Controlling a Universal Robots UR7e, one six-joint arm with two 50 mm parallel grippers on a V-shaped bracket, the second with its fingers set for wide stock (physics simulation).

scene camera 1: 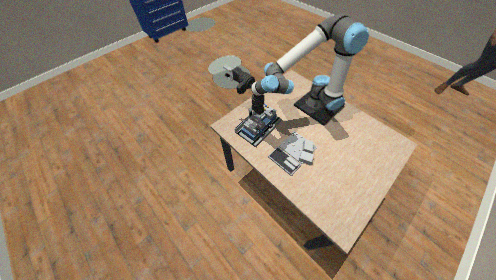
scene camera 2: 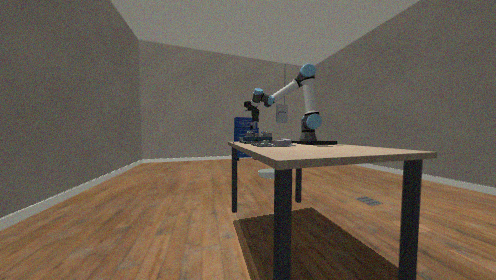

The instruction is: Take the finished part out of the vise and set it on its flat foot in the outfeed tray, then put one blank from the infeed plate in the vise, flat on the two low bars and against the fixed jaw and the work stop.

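Where they show: hand, tool point: (scene camera 1: 227,71); arm's base, link origin: (scene camera 1: 314,103) (scene camera 2: 308,140).
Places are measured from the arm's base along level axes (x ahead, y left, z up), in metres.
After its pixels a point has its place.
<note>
The vise (scene camera 1: 251,129) (scene camera 2: 256,138) @[z 0.023, x 0.494, y -0.046 m], blue and grey in a dark frame, stands near the table's left corner in the scene camera 1 view. My gripper (scene camera 1: 258,114) (scene camera 2: 255,130) points down right over the vise's far part. Its fingertips are too small and blurred to tell open from shut, and whether a part is between them is hidden. The second gripper of the bracket points sideways, away from the table. The finished part cannot be made out among the vise parts. Light grey blanks (scene camera 1: 306,158) @[z 0.021, x 0.419, y 0.288 m] lie by the pale infeed plate (scene camera 1: 292,145) @[z -0.011, x 0.400, y 0.157 m]. The dark outfeed tray (scene camera 1: 280,159) @[z -0.017, x 0.532, y 0.181 m] holds light pieces (scene camera 1: 290,163) @[z 0.003, x 0.512, y 0.246 m].
The robot's black base plate (scene camera 1: 319,109) @[z 0.013, x 0.033, y 0.070 m] (scene camera 2: 320,142) @[z -0.004, x -0.003, y 0.168 m] stands on the table (scene camera 1: 350,180) @[z -0.023, x 0.297, y 0.548 m] (scene camera 2: 350,151) @[z -0.023, x 0.150, y 0.595 m] behind the plate and the vise. A blue drawer cabinet (scene camera 1: 161,17) (scene camera 2: 243,125) stands by the wall. A person's legs (scene camera 1: 472,67) show at the right of the scene camera 1 view.
</note>
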